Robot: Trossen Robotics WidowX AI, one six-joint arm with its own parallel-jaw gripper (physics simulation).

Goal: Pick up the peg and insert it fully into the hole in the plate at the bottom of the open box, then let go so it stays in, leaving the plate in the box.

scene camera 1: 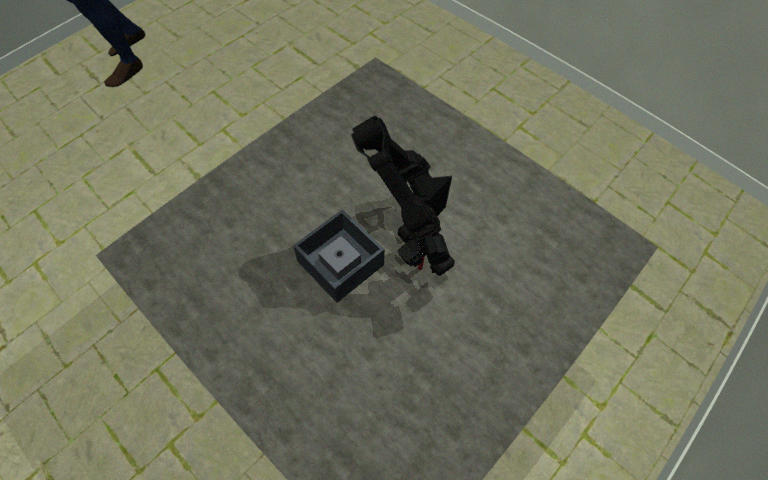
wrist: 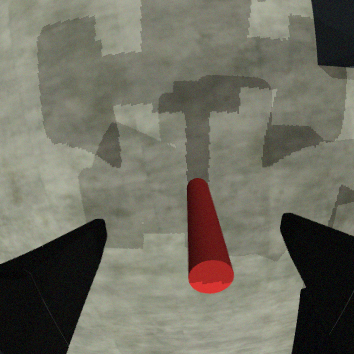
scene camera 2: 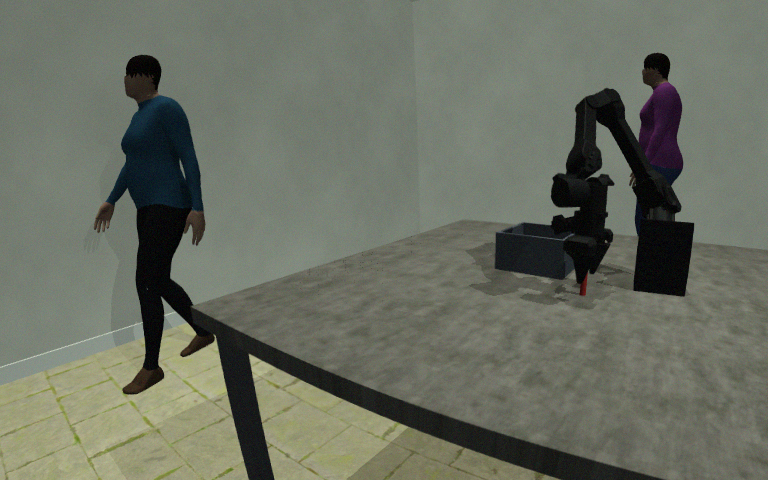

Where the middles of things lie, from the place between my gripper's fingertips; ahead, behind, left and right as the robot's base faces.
Right now the red peg (wrist: 209, 268) is right at my hand. Also, from my hand: dark blue-grey box (scene camera 1: 372, 253) (14 cm ahead, 21 cm to the right, 1 cm above); light grey plate (scene camera 1: 339, 257) (14 cm ahead, 21 cm to the right).
